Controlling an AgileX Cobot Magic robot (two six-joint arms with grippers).
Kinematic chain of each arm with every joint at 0, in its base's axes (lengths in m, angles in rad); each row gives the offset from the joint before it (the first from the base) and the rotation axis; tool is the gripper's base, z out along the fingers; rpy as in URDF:
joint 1: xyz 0 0 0.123 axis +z
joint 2: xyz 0 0 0 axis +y
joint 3: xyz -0.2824 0 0.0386 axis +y
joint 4: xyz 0.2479 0 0.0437 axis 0.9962 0 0.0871
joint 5: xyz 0 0 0 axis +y
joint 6: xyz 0.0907 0 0.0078 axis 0.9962 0 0.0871
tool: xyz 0 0 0 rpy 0 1.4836 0
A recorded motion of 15 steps. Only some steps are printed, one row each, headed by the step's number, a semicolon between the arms.
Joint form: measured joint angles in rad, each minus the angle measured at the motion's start. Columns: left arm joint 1, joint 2, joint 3, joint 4, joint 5, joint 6; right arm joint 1, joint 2, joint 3, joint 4, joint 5, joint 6.
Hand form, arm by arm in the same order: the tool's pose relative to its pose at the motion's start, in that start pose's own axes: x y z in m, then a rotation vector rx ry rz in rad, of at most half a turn. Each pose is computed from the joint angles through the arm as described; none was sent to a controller.
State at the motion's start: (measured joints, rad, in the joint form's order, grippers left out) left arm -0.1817 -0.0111 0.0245 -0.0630 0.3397 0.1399; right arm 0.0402 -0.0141 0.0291 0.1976 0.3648 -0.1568
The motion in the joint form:
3: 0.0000 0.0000 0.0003 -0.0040 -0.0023 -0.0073; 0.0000 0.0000 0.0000 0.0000 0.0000 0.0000
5: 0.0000 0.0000 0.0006 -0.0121 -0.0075 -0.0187; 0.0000 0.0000 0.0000 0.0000 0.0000 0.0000
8: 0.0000 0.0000 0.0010 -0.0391 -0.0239 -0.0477; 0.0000 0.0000 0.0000 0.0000 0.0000 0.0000
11: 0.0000 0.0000 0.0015 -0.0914 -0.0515 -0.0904; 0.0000 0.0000 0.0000 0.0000 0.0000 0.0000
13: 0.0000 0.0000 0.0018 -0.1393 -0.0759 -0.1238; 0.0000 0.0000 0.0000 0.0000 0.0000 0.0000
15: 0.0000 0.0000 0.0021 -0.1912 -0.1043 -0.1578; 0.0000 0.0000 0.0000 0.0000 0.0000 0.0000
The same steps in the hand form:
3: -0.0001 -0.0001 0.0000 0.0010 -0.0022 -0.0111; 0.0000 0.0000 0.0000 0.0000 0.0000 0.0000
5: -0.0005 -0.0003 0.0001 0.0030 -0.0074 -0.0301; 0.0000 0.0000 0.0000 0.0000 0.0000 0.0000
8: -0.0020 -0.0008 0.0001 0.0098 -0.0242 -0.0847; 0.0000 0.0000 0.0000 0.0000 0.0000 0.0000
11: -0.0046 -0.0017 0.0000 0.0232 -0.0525 -0.1774; 0.0000 0.0000 0.0000 0.0000 0.0000 0.0000
13: -0.0069 -0.0023 -0.0001 0.0354 -0.0771 -0.2568; 0.0000 0.0000 0.0000 0.0000 0.0000 0.0000
15: -0.0096 -0.0027 -0.0004 0.0478 -0.1054 -0.3411; 0.0000 0.0000 0.0000 0.0000 0.0000 0.0000

